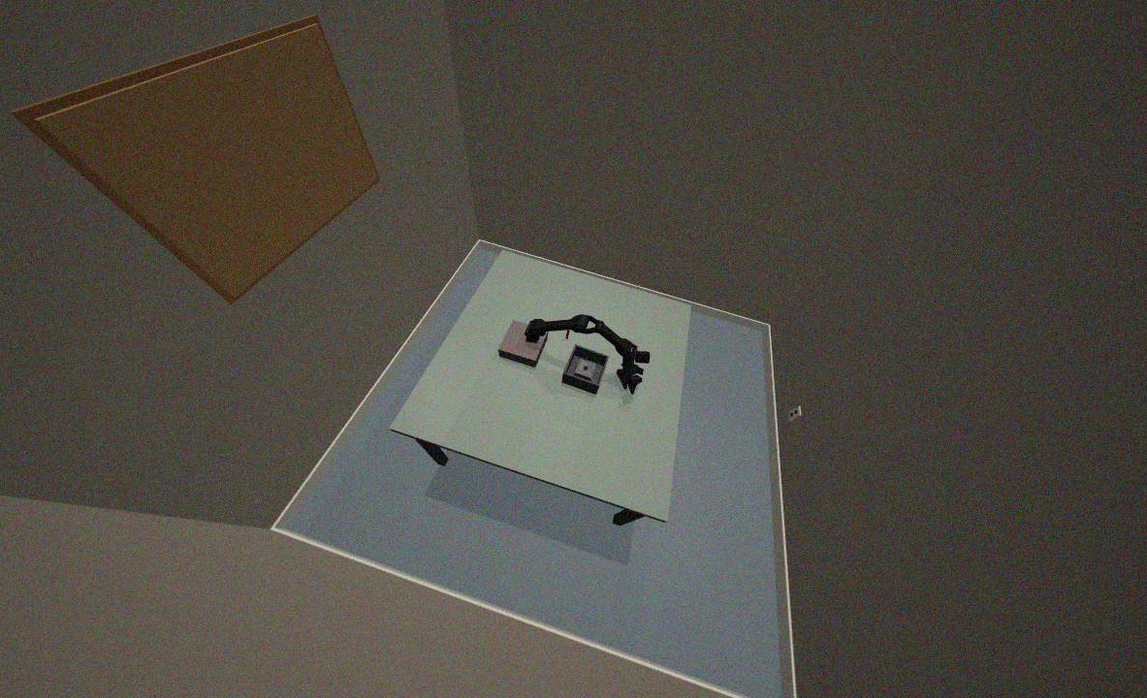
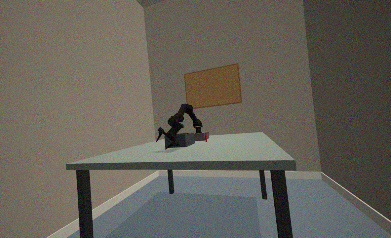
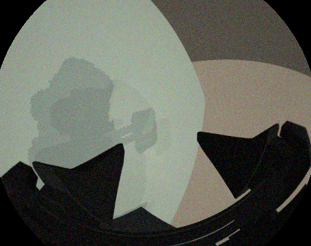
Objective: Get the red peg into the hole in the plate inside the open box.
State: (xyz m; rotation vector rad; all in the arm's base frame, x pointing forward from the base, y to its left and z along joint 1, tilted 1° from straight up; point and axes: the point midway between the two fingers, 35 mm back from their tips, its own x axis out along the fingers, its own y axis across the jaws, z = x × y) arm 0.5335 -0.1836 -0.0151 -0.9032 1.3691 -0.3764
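Now: gripper tip 360 mm past the red peg and 300 mm to the right of it. The rest, counted from my gripper tip: dark box 240 mm behind, 80 mm to the left, 20 mm below; light grey plate 240 mm behind, 80 mm to the left.
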